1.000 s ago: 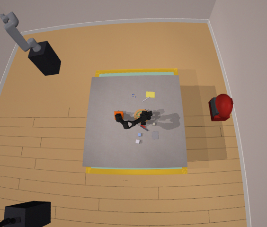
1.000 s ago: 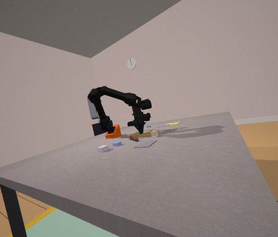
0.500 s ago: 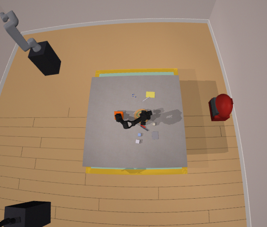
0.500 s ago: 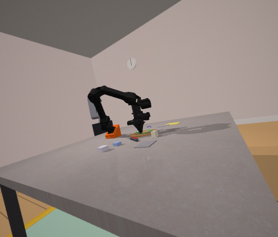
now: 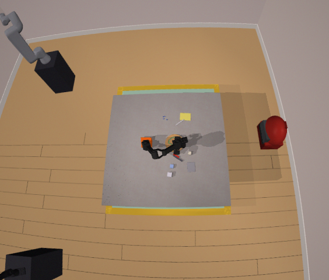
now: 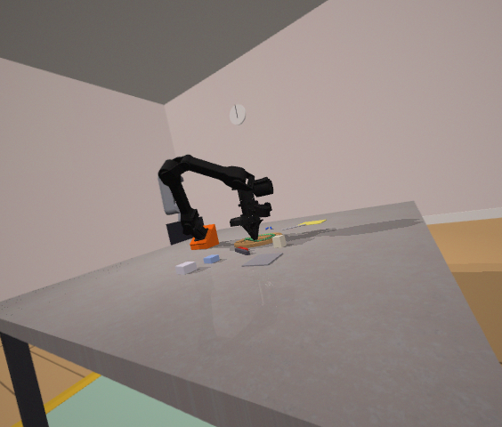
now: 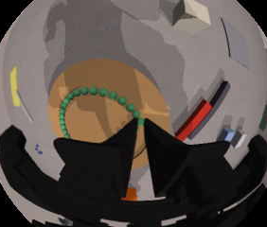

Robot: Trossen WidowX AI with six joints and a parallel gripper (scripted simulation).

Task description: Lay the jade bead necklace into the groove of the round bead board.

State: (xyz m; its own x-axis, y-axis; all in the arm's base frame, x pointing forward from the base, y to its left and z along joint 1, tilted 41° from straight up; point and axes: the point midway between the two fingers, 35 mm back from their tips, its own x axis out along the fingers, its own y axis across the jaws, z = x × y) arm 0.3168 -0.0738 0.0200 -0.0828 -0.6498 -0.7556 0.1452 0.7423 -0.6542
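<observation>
Now: the round wooden bead board 6 cm to the left of my gripper tip, 2 cm behind it and 1 cm below it. Also, from my gripper tip: beige cube 12 cm ahead, 7 cm to the right; then red-handled tool 9 cm to the right, 1 cm below, 1 cm behind; then blue block 19 cm to the right, 7 cm behind, 1 cm below.
</observation>
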